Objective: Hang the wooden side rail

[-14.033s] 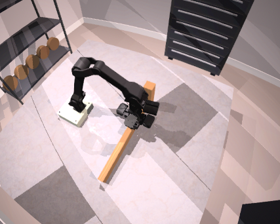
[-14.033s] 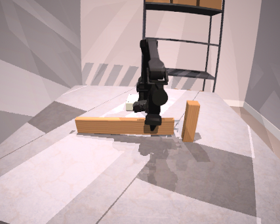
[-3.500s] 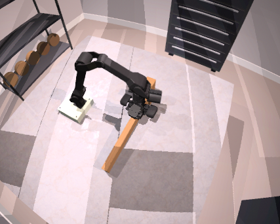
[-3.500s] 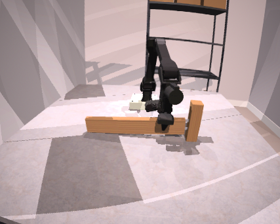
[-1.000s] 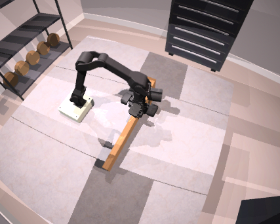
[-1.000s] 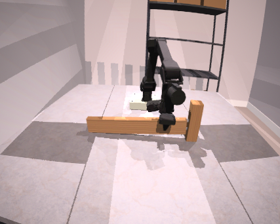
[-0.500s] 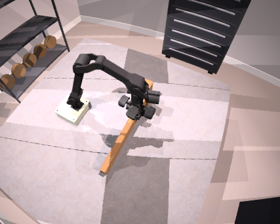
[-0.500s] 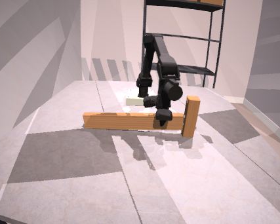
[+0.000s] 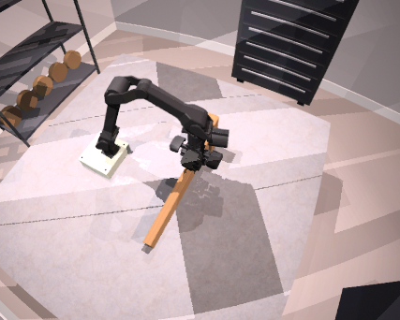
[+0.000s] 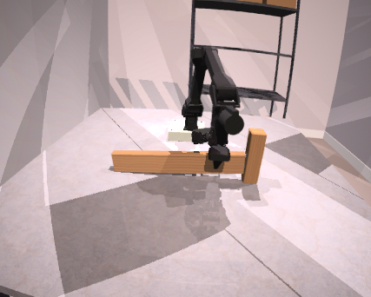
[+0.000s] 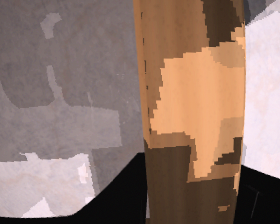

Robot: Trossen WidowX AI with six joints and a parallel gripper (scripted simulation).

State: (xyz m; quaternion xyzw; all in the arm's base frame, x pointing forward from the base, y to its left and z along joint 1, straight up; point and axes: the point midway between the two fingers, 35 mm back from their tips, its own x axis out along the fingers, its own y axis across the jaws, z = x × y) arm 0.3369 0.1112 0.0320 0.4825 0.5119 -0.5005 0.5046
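My gripper tip is now 120 mm to the right of the headboard post and 40 mm below it.
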